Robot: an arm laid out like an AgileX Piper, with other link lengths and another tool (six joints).
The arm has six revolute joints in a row. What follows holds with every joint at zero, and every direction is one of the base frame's. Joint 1 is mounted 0.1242 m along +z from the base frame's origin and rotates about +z. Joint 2 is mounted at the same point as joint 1 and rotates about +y. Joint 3 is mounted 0.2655 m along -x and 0.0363 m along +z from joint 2 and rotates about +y. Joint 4 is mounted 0.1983 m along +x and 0.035 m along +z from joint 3 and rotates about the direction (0.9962, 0, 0.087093). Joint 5 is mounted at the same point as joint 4 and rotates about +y. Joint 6 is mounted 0.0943 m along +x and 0.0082 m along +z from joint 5 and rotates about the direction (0.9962, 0, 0.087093). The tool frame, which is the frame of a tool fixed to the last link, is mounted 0.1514 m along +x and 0.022 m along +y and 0.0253 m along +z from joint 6; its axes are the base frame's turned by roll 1.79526, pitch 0.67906 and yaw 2.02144 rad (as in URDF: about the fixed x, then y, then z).
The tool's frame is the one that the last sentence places.
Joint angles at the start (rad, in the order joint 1, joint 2, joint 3, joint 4, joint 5, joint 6):
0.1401 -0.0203 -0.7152 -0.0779 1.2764 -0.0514
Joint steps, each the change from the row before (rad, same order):
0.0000 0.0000 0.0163 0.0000 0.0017 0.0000
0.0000 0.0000 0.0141 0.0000 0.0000 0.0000
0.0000 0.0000 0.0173 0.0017 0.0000 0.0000
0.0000 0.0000 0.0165 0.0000 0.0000 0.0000
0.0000 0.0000 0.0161 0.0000 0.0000 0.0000
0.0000 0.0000 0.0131 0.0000 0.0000 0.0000
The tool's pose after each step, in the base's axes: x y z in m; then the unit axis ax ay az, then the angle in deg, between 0 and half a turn. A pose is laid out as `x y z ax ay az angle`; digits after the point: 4 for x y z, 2 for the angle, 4 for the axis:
0.0848 0.0163 0.2084 0.2567 0.9269 0.2739 143.78
0.0855 0.0164 0.2035 0.2578 0.9275 0.2707 144.50
0.0862 0.0169 0.1974 0.2587 0.9282 0.2674 145.42
0.0869 0.0170 0.1915 0.2599 0.9290 0.2636 146.25
0.0874 0.0171 0.1858 0.2611 0.9297 0.2599 147.07
0.0878 0.0171 0.1811 0.2621 0.9302 0.2569 147.73

